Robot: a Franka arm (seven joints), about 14 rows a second.
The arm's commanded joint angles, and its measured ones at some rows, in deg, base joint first. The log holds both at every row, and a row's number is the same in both.
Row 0, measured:
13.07 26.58 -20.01 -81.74 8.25 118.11 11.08
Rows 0 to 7, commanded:
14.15 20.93 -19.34 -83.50 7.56 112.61 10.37
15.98 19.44 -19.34 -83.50 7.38 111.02 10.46
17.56 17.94 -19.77 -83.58 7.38 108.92 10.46
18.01 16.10 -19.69 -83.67 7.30 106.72 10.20
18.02 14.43 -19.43 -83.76 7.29 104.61 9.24
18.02 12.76 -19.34 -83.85 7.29 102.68 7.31
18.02 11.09 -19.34 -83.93 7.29 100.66 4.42
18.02 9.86 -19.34 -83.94 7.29 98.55 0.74
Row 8, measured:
18.10 14.09 -19.50 -81.76 8.08 101.64 5.90
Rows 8 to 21, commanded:
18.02 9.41 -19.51 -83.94 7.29 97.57 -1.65
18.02 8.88 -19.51 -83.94 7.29 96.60 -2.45
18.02 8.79 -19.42 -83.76 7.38 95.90 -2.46
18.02 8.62 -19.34 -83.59 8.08 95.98 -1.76
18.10 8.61 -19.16 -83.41 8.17 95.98 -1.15
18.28 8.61 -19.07 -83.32 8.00 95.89 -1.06
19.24 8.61 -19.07 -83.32 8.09 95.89 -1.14
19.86 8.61 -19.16 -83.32 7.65 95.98 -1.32
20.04 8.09 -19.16 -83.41 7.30 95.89 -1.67
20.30 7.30 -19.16 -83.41 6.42 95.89 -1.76
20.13 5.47 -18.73 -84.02 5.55 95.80 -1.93
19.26 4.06 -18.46 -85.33 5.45 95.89 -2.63
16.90 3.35 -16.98 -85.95 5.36 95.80 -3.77
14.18 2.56 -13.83 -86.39 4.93 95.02 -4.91
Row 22, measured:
18.23 6.50 -17.89 -83.12 6.25 95.88 -2.65
